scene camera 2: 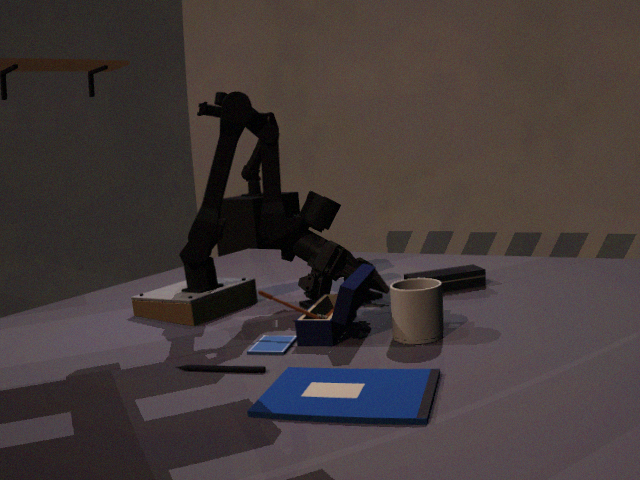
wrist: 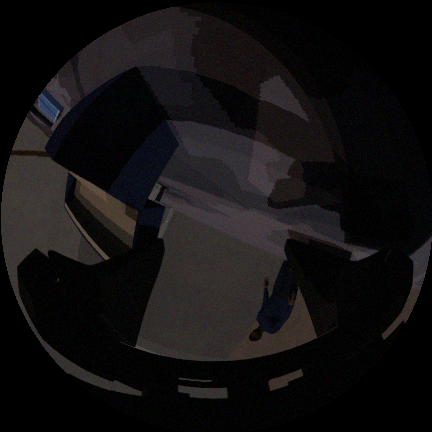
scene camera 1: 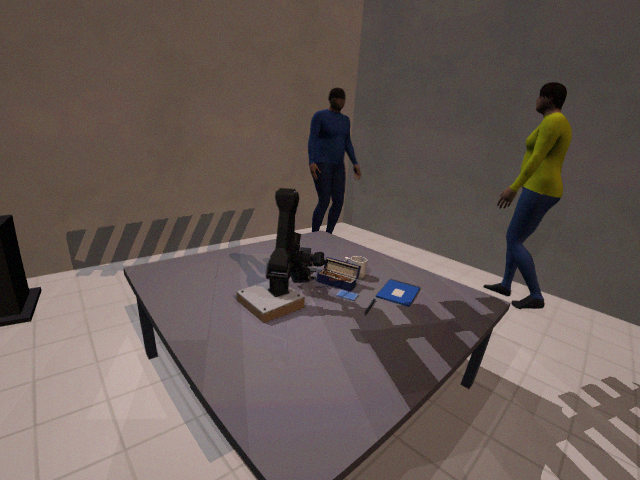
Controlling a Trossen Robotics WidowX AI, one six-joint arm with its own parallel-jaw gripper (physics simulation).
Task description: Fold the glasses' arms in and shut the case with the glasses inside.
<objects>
A small blue card (scene camera 2: 267, 345) sits on the table. A blue notebook (scene camera 2: 369, 396) rests on the table. A beige cup (scene camera 2: 416, 304) sits on the table. A dark flat box (scene camera 2: 470, 276) rests on the table.
</objects>
